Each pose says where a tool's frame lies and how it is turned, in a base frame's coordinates. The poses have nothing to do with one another.
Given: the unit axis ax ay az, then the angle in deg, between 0 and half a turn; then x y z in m.
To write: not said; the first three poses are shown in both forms.
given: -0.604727 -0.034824 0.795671 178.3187 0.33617 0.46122 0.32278
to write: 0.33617 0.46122 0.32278 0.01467 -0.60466 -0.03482 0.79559
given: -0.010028 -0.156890 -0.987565 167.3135 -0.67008 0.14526 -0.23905
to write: -0.67008 0.14526 -0.23905 0.11048 -0.00997 -0.15593 -0.98152
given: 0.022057 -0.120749 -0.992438 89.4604 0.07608 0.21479 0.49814
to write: 0.07608 0.21479 0.49814 0.71043 0.01552 -0.08498 -0.69845
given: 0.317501 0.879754 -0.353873 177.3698 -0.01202 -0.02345 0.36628
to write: -0.01202 -0.02345 0.36628 0.02295 0.31742 0.87952 -0.35378
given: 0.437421 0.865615 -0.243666 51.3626 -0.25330 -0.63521 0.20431
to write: -0.25330 -0.63521 0.20431 0.90122 0.18956 0.37513 -0.10560
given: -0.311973 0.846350 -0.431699 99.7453 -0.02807 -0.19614 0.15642
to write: -0.02807 -0.19614 0.15642 0.64449 -0.23854 0.64713 -0.33008
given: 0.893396 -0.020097 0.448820 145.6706 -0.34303 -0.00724 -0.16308
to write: -0.34303 -0.00724 -0.16308 0.29512 0.85360 -0.01920 0.42883
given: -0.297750 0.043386 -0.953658 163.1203 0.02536 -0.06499 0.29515
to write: 0.02536 -0.06499 0.29515 0.14677 -0.29453 0.04292 -0.94333
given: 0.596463 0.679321 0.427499 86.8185 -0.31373 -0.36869 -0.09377
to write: -0.31373 -0.36869 -0.09377 0.72646 0.40989 0.46683 0.29378
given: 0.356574 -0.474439 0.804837 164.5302 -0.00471 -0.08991 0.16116
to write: -0.00471 -0.08991 0.16116 0.13459 0.35333 -0.47012 0.79751
